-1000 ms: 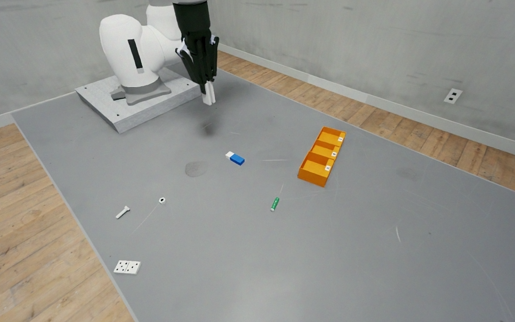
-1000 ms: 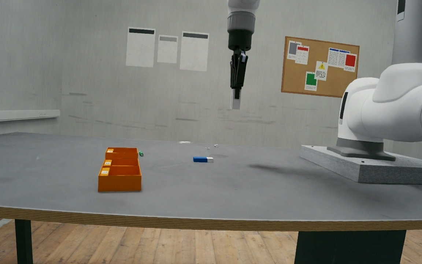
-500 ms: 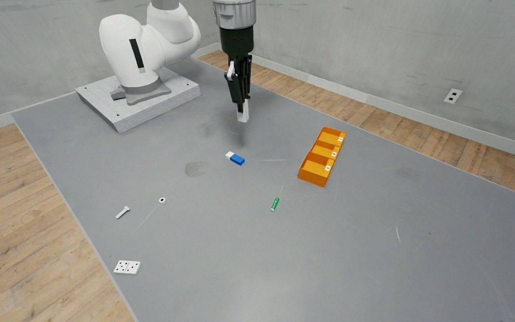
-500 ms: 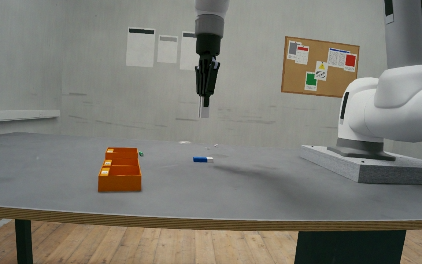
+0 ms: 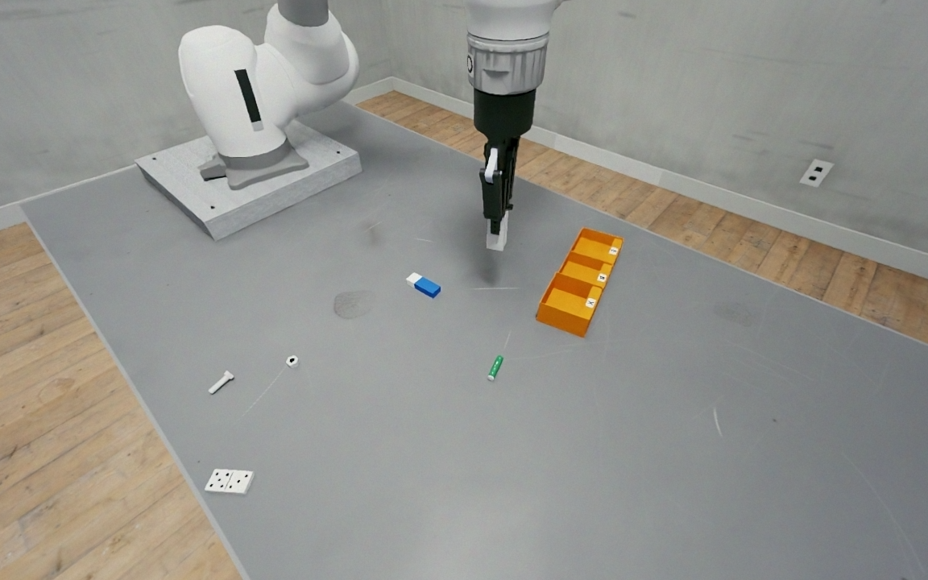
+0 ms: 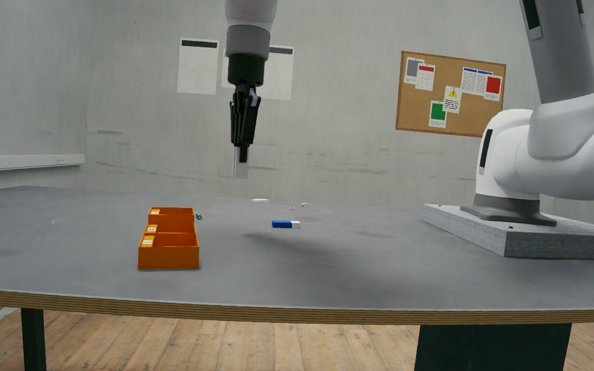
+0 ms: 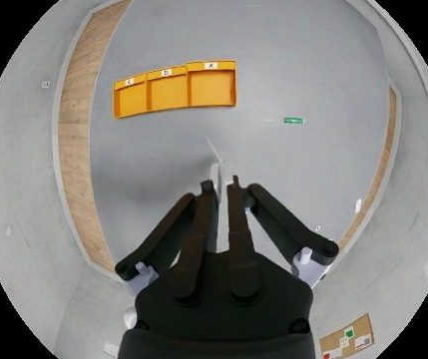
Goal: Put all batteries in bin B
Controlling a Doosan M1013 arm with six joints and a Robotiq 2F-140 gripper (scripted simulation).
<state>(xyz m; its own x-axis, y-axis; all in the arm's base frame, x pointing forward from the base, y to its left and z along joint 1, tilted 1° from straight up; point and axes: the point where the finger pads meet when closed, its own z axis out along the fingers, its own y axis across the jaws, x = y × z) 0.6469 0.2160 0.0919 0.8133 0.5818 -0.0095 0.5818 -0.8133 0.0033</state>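
Now: the orange bin row 150 mm to the left of my hand, 130 mm below it and 80 mm ahead of it. The rest, counted from my hand: green battery: 140 mm below, 130 mm ahead, 100 mm to the right; then white eraser: 140 mm below, 100 mm to the right, 100 mm behind; then nut: 350 mm to the right, 150 mm below, 70 mm behind.
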